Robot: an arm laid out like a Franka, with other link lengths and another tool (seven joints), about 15 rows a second.
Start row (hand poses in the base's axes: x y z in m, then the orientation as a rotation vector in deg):
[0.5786, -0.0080, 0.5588, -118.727, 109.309, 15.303]
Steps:
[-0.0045, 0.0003, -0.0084, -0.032, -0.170, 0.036]
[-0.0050, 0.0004, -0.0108, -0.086, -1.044, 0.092]
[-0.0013, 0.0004, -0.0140, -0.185, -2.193, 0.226]
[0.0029, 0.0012, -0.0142, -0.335, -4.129, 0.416]
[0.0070, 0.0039, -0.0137, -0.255, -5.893, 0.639]
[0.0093, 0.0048, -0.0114, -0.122, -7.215, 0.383]
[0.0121, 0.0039, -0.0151, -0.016, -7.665, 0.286]
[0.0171, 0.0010, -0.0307, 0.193, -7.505, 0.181]
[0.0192, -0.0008, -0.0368, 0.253, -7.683, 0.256]
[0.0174, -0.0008, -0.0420, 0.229, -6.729, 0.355]
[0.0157, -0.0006, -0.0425, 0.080, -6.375, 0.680]
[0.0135, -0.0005, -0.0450, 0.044, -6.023, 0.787]
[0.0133, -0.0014, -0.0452, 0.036, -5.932, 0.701]
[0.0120, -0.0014, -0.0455, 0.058, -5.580, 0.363]
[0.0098, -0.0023, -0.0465, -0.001, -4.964, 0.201]
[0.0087, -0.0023, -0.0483, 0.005, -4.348, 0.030]
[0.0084, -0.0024, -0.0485, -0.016, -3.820, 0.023]
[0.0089, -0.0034, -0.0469, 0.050, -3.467, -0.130]
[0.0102, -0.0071, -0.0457, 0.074, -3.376, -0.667]
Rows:
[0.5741, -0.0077, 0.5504, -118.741, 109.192, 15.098]
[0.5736, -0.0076, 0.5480, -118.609, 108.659, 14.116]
[0.5773, -0.0076, 0.5448, -118.506, 107.910, 12.821]
[0.5815, -0.0068, 0.5446, -118.265, 106.663, 10.662]
[0.5856, -0.0041, 0.5451, -117.936, 105.361, 8.921]
[0.5879, -0.0032, 0.5474, -117.217, 104.756, 7.601]
[0.5907, -0.0041, 0.5437, -116.924, 104.529, 7.207]
[0.5957, -0.0070, 0.5281, -116.740, 104.625, 7.539]
[0.5978, -0.0088, 0.5220, -116.725, 104.417, 7.425]
[0.5960, -0.0088, 0.5168, -117.116, 104.903, 8.420]
[0.5943, -0.0086, 0.5163, -117.629, 104.870, 8.727]
[0.5921, -0.0085, 0.5138, -117.858, 104.993, 9.088]
[0.5919, -0.0094, 0.5136, -117.805, 105.135, 9.157]
[0.5906, -0.0094, 0.5133, -117.560, 105.662, 9.472]
[0.5884, -0.0103, 0.5123, -117.610, 106.214, 10.032]
[0.5873, -0.0103, 0.5105, -117.609, 106.741, 10.651]
[0.5870, -0.0104, 0.5103, -117.760, 107.070, 11.191]
[0.5875, -0.0114, 0.5119, -117.662, 107.393, 11.591]
[0.5888, -0.0151, 0.5131, -117.135, 107.958, 11.589]

